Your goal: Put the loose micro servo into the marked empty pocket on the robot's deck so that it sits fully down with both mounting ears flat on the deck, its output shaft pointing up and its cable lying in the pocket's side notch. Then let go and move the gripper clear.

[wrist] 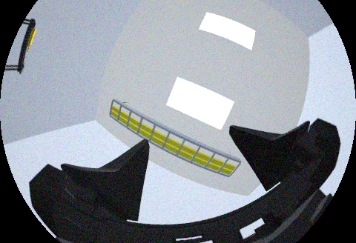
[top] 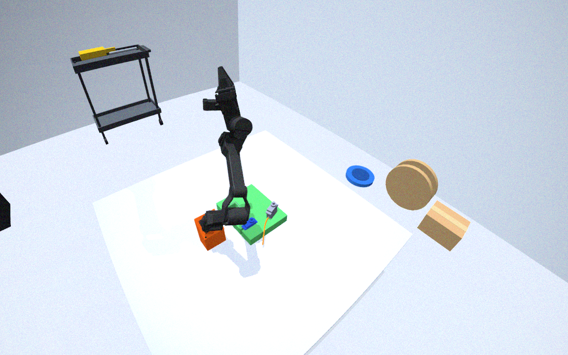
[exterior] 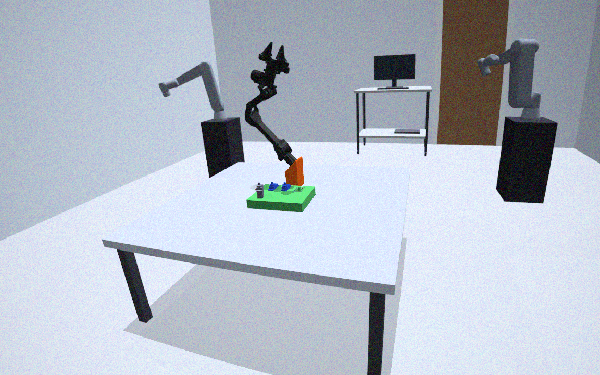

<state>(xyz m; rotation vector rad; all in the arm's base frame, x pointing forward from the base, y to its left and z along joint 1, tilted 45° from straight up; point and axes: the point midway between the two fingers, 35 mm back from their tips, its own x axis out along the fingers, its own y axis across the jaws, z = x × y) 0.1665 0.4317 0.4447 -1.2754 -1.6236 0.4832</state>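
My gripper tip is 770 mm above the green deck and 150 mm short of it.
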